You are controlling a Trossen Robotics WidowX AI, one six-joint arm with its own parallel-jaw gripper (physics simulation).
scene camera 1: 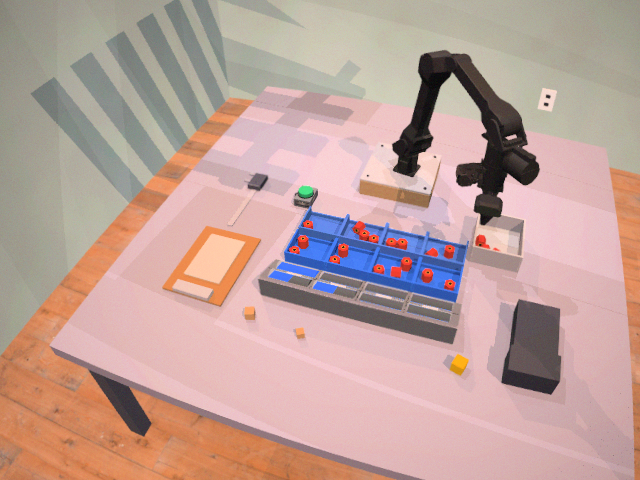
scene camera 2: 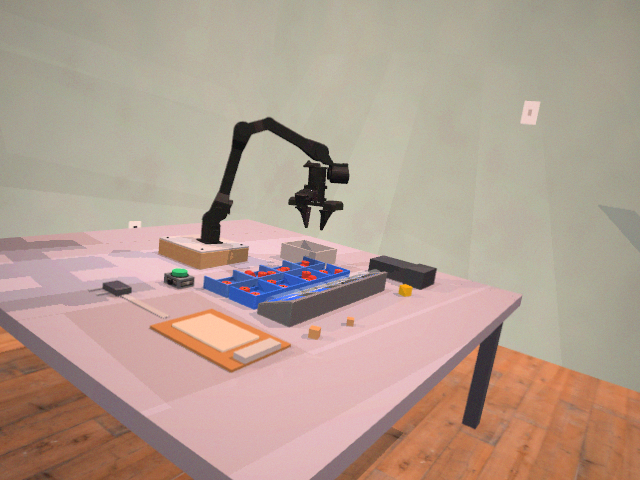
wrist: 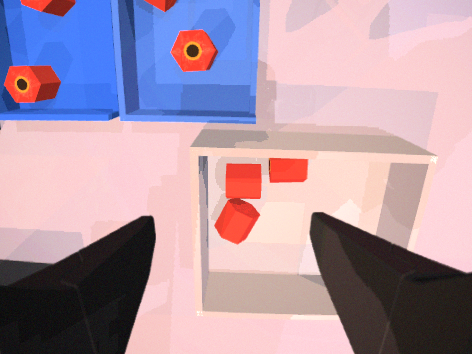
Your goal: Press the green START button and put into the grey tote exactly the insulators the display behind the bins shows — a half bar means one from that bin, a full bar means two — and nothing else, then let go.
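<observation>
My gripper (scene camera 1: 485,220) (scene camera 2: 314,227) (wrist: 233,225) is open and empty above the grey tote (scene camera 1: 495,260) (scene camera 2: 293,252) (wrist: 260,296). In the wrist view, three red insulators lie in the tote: one (wrist: 243,181), another (wrist: 288,170) by the wall, and a third (wrist: 237,221). The blue bins (scene camera 1: 320,264) (scene camera 2: 216,286) form two rows of four and hold more red insulators; the far left bin holds one (scene camera 1: 308,224). The display (scene camera 1: 356,308) (scene camera 2: 336,304) shows, in its leftmost section, a full upper bar and a half lower bar; the second section shows a half lower bar. The green START button (scene camera 1: 306,192) (scene camera 2: 179,272) stands left.
A black block (scene camera 1: 532,346) (scene camera 2: 403,272) stands right of the display. A yellow cube (scene camera 1: 458,364) (scene camera 2: 405,290) and two orange cubes (scene camera 1: 249,313) (scene camera 1: 300,333) lie in front. An orange board (scene camera 1: 221,296) (scene camera 2: 231,363) and a dark plug-like item (scene camera 1: 257,181) (scene camera 2: 116,287) lie left.
</observation>
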